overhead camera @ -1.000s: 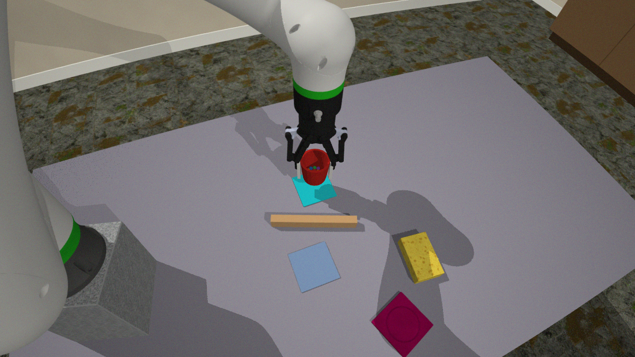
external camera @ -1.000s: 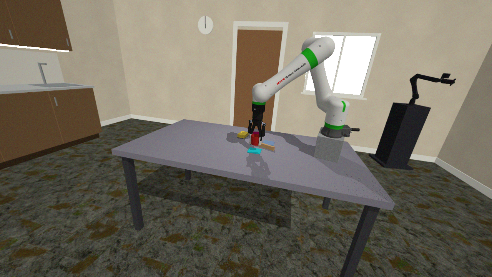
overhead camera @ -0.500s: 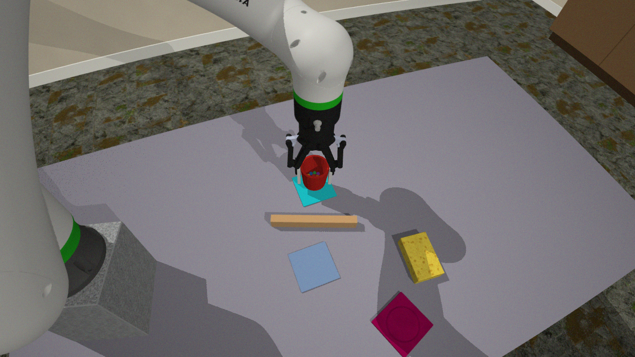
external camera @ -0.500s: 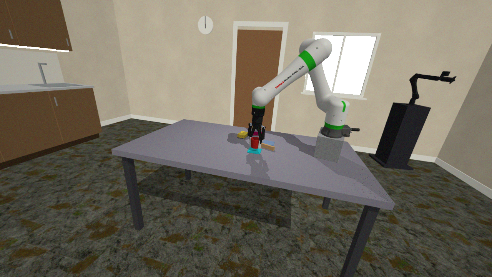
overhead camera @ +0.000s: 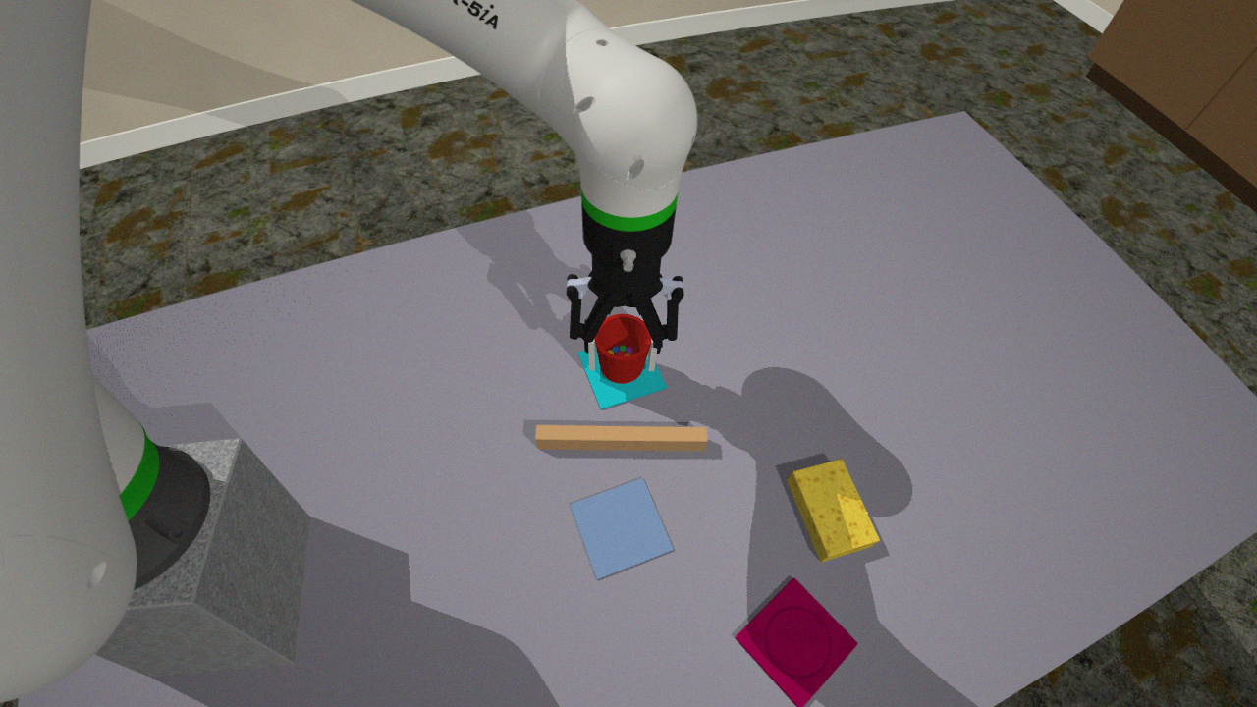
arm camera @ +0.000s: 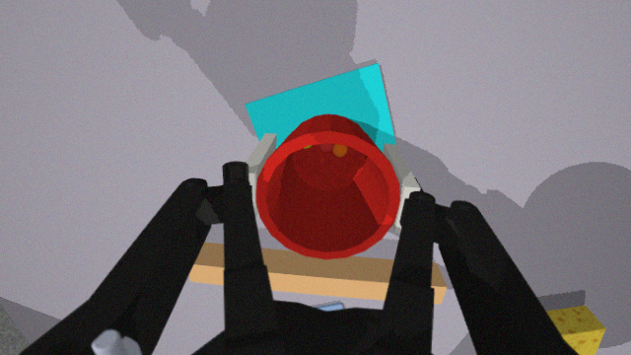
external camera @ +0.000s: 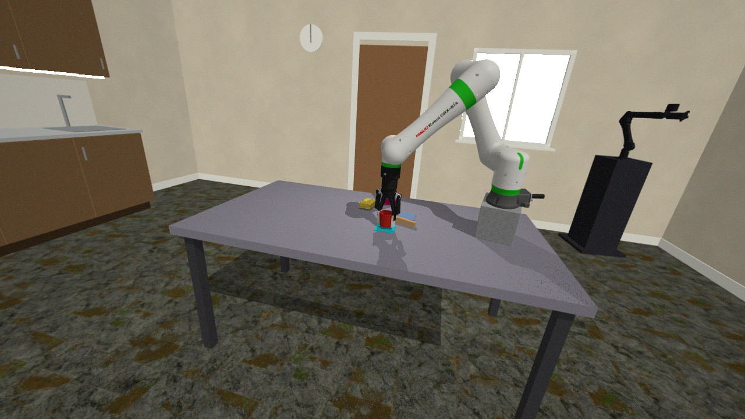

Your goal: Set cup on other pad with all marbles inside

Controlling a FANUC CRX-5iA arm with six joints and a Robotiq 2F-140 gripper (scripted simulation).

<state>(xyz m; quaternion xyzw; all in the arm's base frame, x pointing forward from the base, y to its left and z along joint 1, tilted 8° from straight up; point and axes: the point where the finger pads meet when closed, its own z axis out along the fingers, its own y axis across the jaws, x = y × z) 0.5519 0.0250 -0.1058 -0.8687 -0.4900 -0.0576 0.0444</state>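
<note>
Now: hand 2 cm above the cup. Round my hand: wooden rail: 6 cm behind, 10 cm to the right, 4 cm below; then yellow sponge: 12 cm ahead, 31 cm to the right, 3 cm below; then teal pad: 6 cm below.
</note>
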